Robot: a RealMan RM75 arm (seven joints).
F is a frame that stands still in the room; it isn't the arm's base.
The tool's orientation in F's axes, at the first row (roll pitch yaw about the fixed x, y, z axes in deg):
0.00, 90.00, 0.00
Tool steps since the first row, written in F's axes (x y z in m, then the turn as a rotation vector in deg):
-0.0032, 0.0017, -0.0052, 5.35, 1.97, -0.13
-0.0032, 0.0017, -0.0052, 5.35, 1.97, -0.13
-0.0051, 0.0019, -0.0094, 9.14, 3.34, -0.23
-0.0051, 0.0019, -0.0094, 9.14, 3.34, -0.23
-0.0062, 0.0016, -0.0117, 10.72, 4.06, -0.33
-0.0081, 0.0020, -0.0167, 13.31, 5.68, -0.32
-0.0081, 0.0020, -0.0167, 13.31, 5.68, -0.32
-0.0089, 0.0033, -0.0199, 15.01, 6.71, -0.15
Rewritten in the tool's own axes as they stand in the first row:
0.0052, 0.0017, -0.0032, 0.13, 1.97, 5.35
0.0052, 0.0017, -0.0032, 0.13, 1.97, 5.35
0.0094, 0.0019, -0.0051, 0.23, 3.34, 9.14
0.0094, 0.0019, -0.0051, 0.23, 3.34, 9.14
0.0117, 0.0016, -0.0062, 0.33, 4.06, 10.72
0.0167, 0.0020, -0.0081, 0.32, 5.68, 13.31
0.0167, 0.0020, -0.0081, 0.32, 5.68, 13.31
0.0199, 0.0033, -0.0089, 0.15, 6.71, 15.01

